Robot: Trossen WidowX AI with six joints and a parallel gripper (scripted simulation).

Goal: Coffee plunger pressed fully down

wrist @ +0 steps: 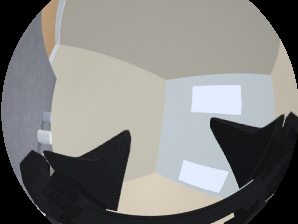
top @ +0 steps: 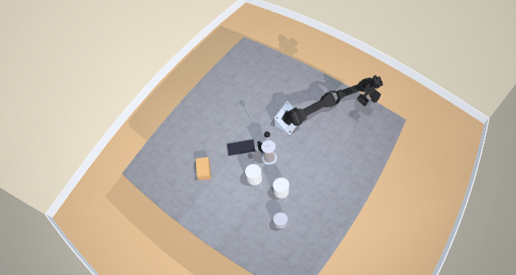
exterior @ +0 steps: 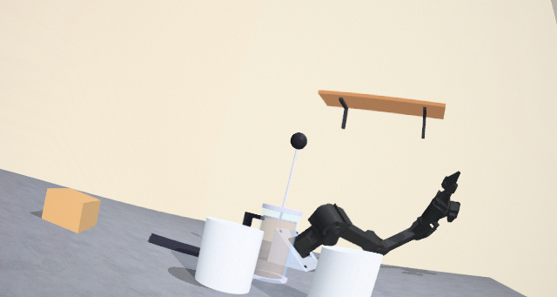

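Right now my gripper tip is 43 cm short of the glass coffee press, 42 cm to the left of it and 20 cm above it.
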